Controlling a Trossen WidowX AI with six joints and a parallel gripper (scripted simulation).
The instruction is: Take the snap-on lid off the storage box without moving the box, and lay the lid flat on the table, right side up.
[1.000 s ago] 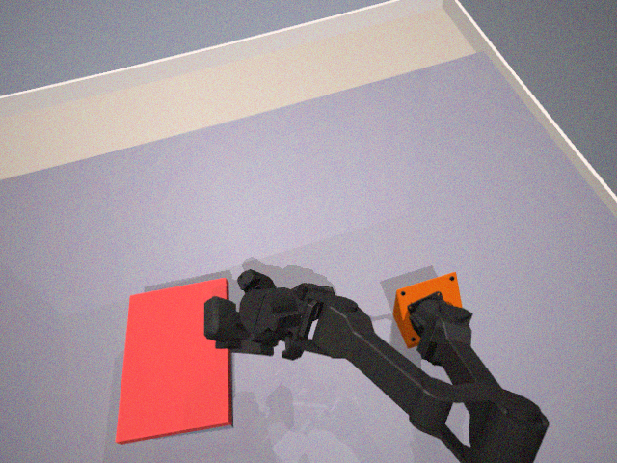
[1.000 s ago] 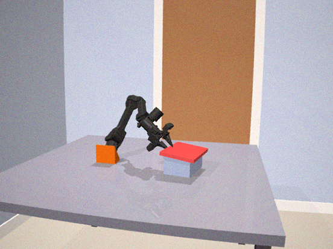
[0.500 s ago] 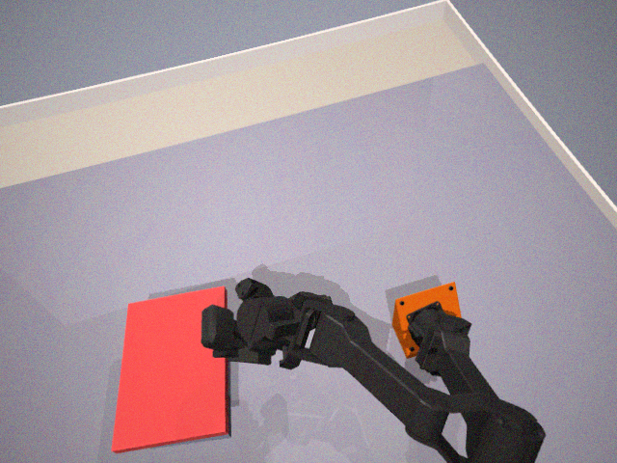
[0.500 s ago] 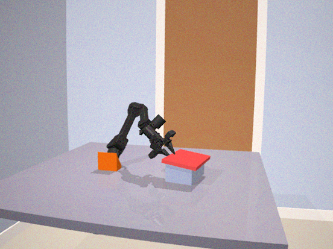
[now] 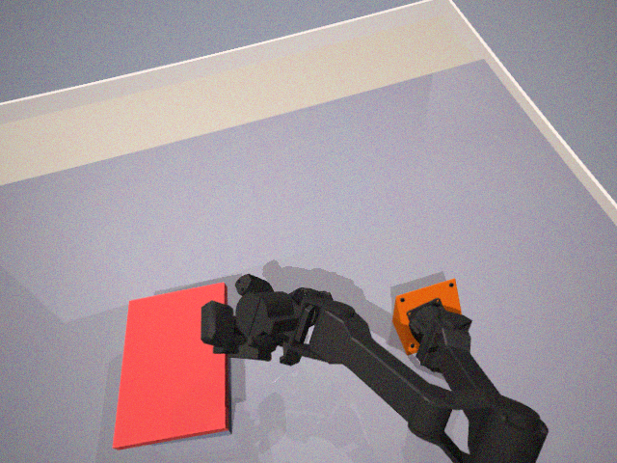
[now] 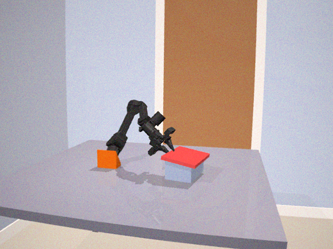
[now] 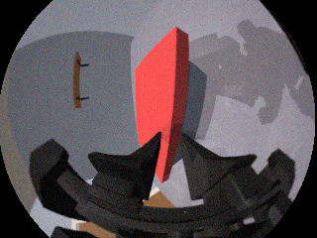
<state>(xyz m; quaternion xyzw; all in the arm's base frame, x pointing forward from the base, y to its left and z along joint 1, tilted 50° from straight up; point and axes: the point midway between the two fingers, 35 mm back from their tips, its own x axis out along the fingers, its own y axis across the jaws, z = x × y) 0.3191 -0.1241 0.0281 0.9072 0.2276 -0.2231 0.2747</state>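
My gripper tip is 7 cm short of the red lid, 2 cm to the left of it and 1 cm above it. From my gripper tip the other things lie so: storage box 7 cm ahead, 2 cm to the right, 6 cm below.
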